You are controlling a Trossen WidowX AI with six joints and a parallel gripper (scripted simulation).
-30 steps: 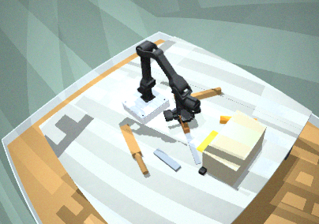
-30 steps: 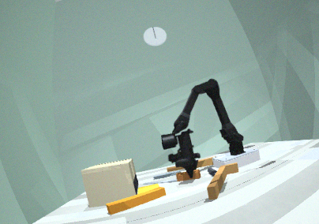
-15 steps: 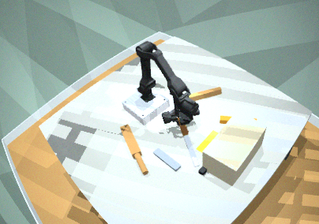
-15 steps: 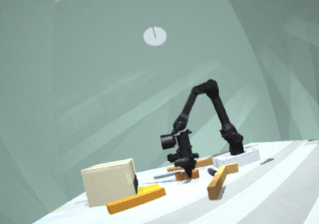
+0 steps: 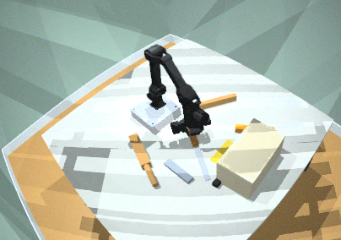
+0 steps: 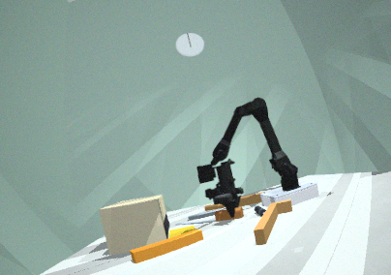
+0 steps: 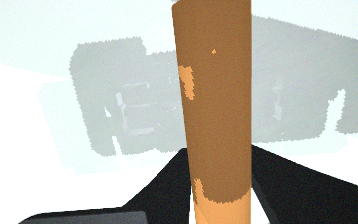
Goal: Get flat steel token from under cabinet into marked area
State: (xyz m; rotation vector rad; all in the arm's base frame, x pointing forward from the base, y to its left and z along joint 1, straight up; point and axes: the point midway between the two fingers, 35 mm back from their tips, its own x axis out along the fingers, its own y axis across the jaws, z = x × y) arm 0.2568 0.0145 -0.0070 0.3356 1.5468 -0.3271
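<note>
The orange paddle lies 270 mm to the right of my gripper tip, 10 mm behind it and 10 mm above it. The rest, counted from my gripper tip: orange bar (250 mm to the left, 210 mm ahead); grey flat bar (180 mm to the right, 120 mm ahead).
</note>
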